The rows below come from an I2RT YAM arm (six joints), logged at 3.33 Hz.
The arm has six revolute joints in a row. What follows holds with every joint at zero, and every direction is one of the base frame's.
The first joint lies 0.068 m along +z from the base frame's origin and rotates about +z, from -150 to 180 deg.
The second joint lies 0.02 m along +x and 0.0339 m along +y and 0.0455 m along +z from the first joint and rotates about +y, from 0 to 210 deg.
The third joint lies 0.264 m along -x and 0.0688 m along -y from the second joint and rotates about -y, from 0 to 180 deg.
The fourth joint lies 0.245 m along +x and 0.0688 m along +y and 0.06 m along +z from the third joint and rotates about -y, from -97 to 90 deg.
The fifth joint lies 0.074 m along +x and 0.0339 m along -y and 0.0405 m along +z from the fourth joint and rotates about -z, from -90 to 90 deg.
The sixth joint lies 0.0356 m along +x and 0.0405 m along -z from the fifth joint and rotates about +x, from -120 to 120 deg.
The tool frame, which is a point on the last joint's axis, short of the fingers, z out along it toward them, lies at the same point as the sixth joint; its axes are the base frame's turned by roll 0, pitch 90 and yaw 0 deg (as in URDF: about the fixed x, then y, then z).
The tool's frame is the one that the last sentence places.
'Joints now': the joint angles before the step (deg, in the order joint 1, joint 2, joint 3, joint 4, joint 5, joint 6). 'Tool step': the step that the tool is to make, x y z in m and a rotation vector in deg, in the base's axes. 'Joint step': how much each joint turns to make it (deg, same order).
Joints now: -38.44 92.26 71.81 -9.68 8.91 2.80
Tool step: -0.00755 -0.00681 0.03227 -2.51 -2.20 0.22
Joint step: -1.67 -1.38 4.61 -2.50 -1.40 -1.40
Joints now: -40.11 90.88 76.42 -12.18 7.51 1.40
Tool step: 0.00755 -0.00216 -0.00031 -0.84 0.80 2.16
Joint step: 0.38 1.51 1.43 0.22 -1.07 -1.84
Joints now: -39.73 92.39 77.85 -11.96 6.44 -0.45
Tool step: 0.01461 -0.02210 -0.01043 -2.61 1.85 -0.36
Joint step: -1.01 5.52 3.40 2.76 0.83 -3.17
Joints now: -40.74 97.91 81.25 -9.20 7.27 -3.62
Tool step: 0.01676 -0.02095 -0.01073 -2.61 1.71 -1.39
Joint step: -0.48 5.84 4.23 2.39 2.15 -2.42
